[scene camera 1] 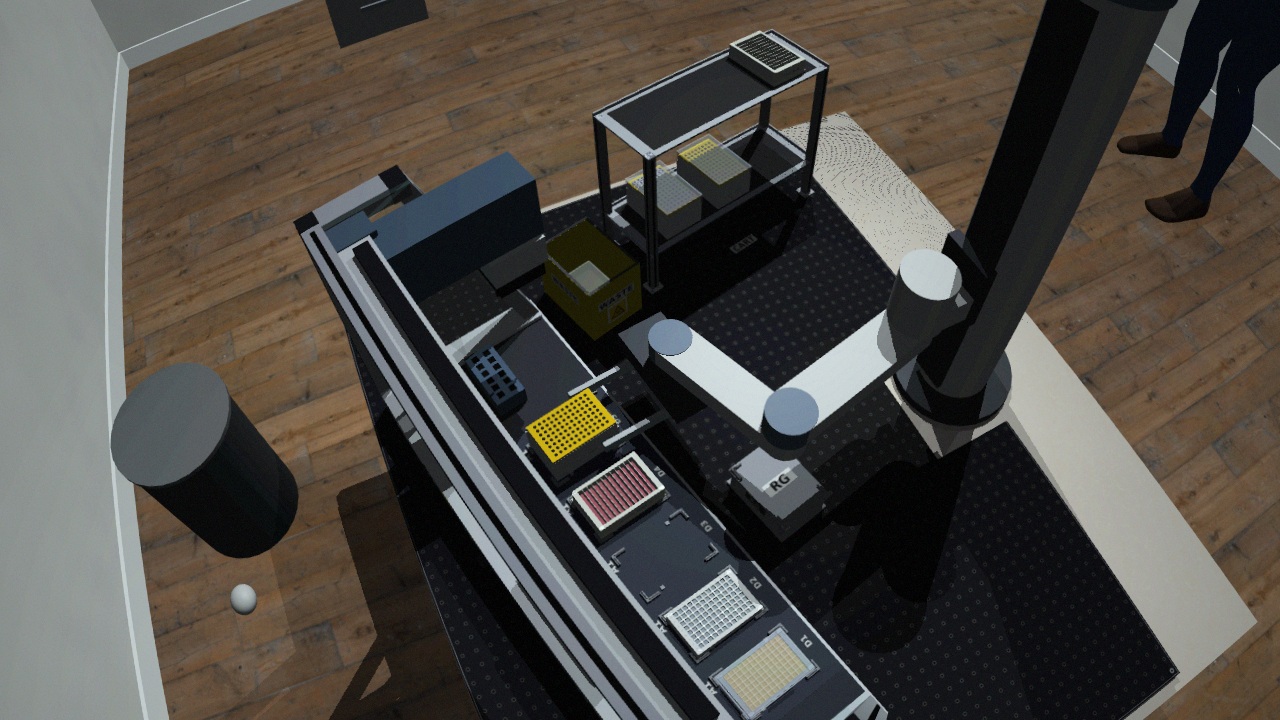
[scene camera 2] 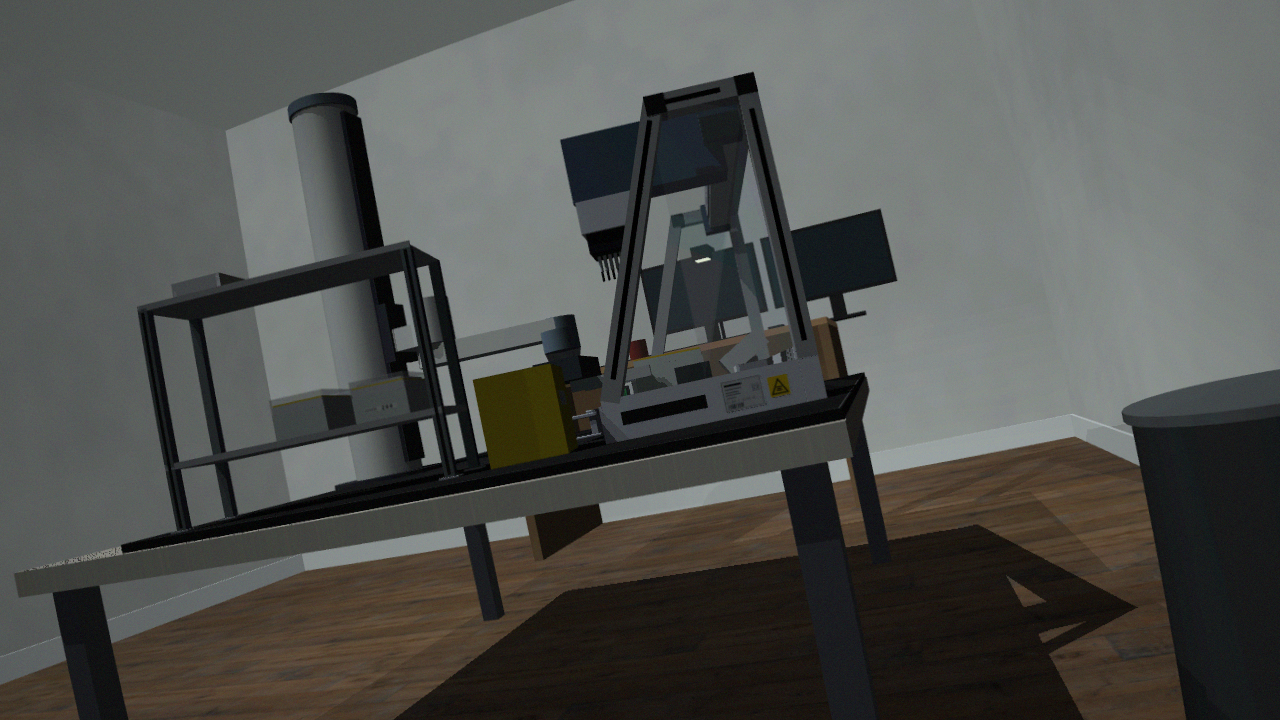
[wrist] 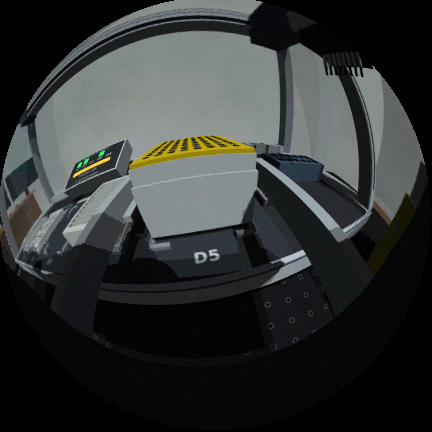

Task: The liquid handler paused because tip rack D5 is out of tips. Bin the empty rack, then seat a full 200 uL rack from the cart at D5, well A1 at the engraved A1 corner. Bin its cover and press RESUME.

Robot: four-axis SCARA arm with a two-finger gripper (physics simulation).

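Note:
A yellow waste bin and a pipetting head are what I'm seeing here, along with my gripper. The wrist view has my gripper in it too.

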